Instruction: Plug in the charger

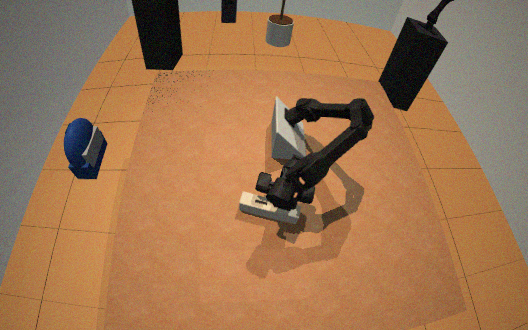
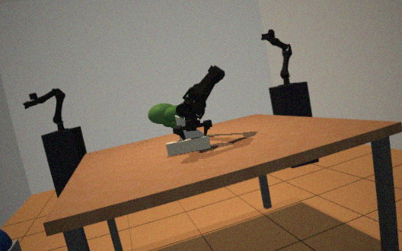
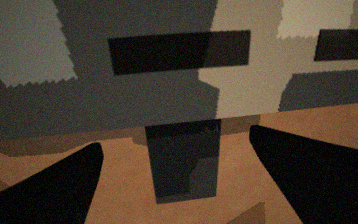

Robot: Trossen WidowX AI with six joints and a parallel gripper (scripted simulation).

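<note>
Right now the black two-prong charger is 2 cm ahead of my gripper tip and 1 cm above it.
</note>
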